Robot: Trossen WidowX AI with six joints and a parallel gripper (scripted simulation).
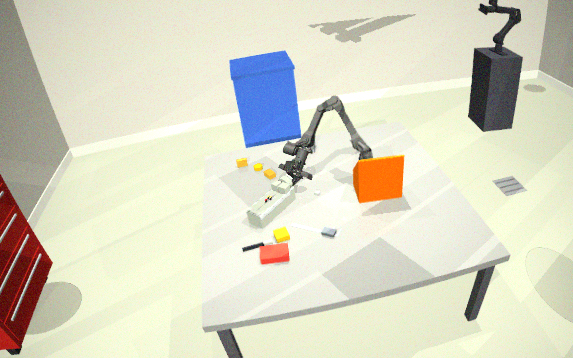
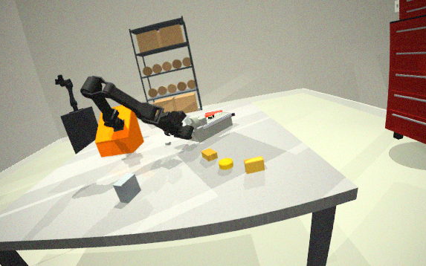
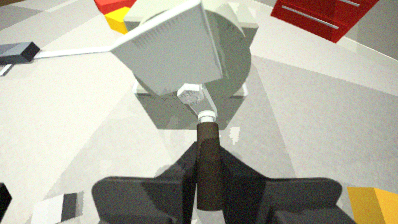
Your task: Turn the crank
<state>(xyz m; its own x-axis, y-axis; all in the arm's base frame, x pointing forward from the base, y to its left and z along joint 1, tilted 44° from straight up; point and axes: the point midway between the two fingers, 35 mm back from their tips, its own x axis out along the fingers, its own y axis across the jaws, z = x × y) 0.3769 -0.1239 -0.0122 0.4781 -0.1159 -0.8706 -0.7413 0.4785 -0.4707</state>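
Right now my gripper tip is 10 mm past the dark brown crank handle, 10 mm to the left of it and 30 mm below it. The rest, counted from my gripper tip: yellow block: 60 mm ahead, 330 mm to the left, 20 mm below; then grey cube: 160 mm behind, 390 mm to the right; then red pointer: 120 mm ahead, 150 mm to the left, 50 mm above.
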